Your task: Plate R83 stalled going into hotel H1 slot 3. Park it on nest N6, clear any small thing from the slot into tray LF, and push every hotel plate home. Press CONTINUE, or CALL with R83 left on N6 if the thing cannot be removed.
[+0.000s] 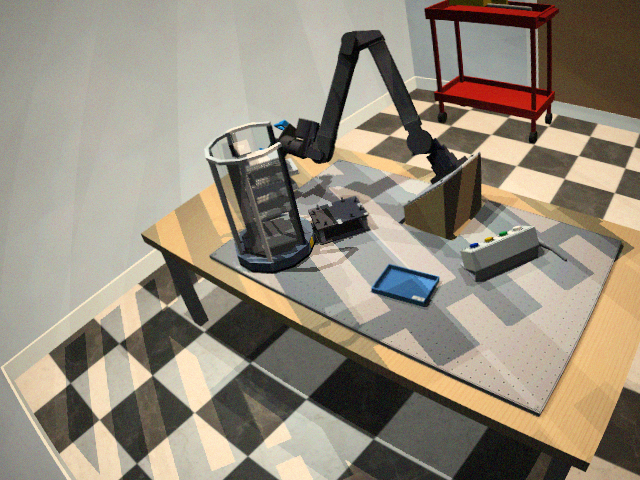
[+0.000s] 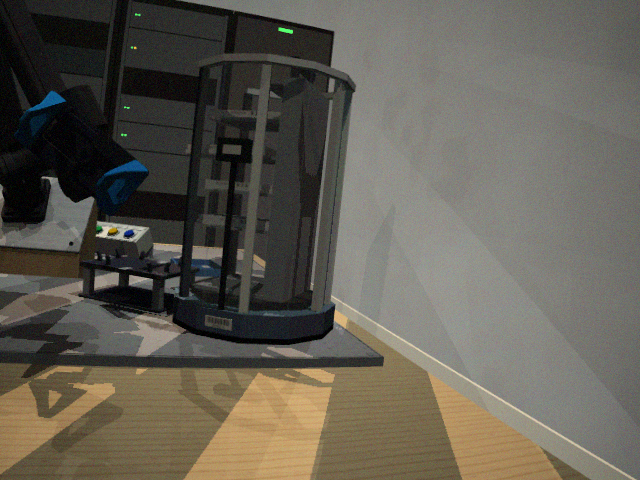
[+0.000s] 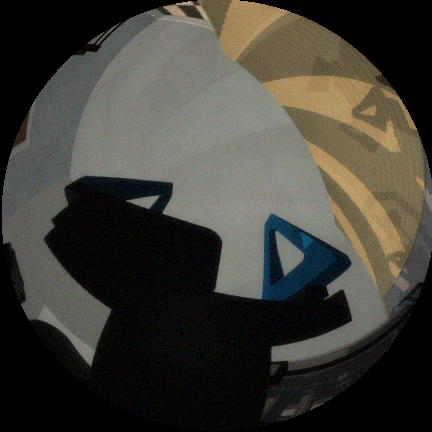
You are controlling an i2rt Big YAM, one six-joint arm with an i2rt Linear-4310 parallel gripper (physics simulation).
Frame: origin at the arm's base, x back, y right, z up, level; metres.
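Seen in the pictures: gripper, between the fingertips: (image 1: 267, 137) (image 2: 62, 147) (image 3: 220, 203); arm's base, origin of its link: (image 1: 450, 172) (image 2: 27, 202).
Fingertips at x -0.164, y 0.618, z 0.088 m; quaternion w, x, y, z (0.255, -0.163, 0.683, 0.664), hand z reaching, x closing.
Observation:
Offsets run from my fingertips to a thing's top centre. "spot": to the spot under its first point.
My gripper (image 1: 272, 137) (image 2: 83, 148) (image 3: 220, 203) is open, with nothing between its blue fingers. It hangs beside the upper part of a glazed round enclosure (image 1: 273, 262) (image 2: 258, 325). Pale shelves (image 1: 266, 181) (image 2: 227, 187) show through its panels; I cannot tell which hotel or slot is which, nor make out R83 or a small thing in a slot. A low dark stand with upright pins {spot: dz -0.164, dx -0.081, dy -0.348 m} (image 1: 338, 211) (image 2: 133, 266) is beside the enclosure and bears no visible plate; its label is not readable. A blue tray (image 1: 405, 284) (image 2: 204, 267) lies on the mat. The button box {dz -0.140, dx +0.000, dy -0.864 m} (image 1: 501, 253) (image 2: 123, 238) has coloured buttons.
A wedge-like panel with wooden sides (image 1: 439, 211) (image 2: 41, 260) stands by the arm's base. A slim black post with a small head {spot: dz -0.080, dx -0.189, dy -0.126 m} (image 2: 225, 232) stands at the enclosure. A red cart (image 1: 491, 17) stands on the floor behind. Dark equipment cabinets (image 2: 168, 116) rise behind the table.

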